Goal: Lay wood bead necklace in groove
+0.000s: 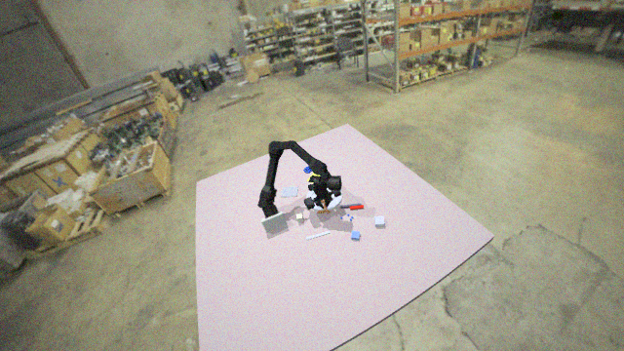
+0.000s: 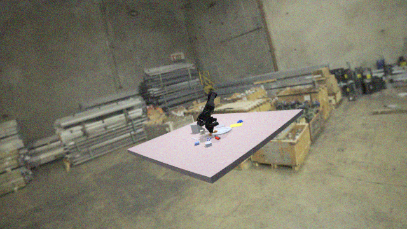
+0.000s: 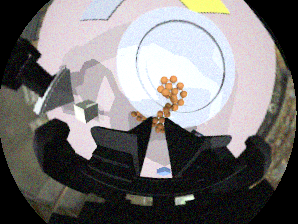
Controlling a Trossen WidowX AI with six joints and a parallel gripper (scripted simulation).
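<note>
Right now my gripper tip is 14 cm past the cream cube and 1 cm to the left of it. The rest, counted from my gripper tip: white stick 9 cm behind, 14 cm to the right, 1 cm below; then red-handled tool 14 cm ahead, 5 cm to the right, 1 cm below; then blue block 7 cm ahead, 22 cm to the right, 1 cm below.
</note>
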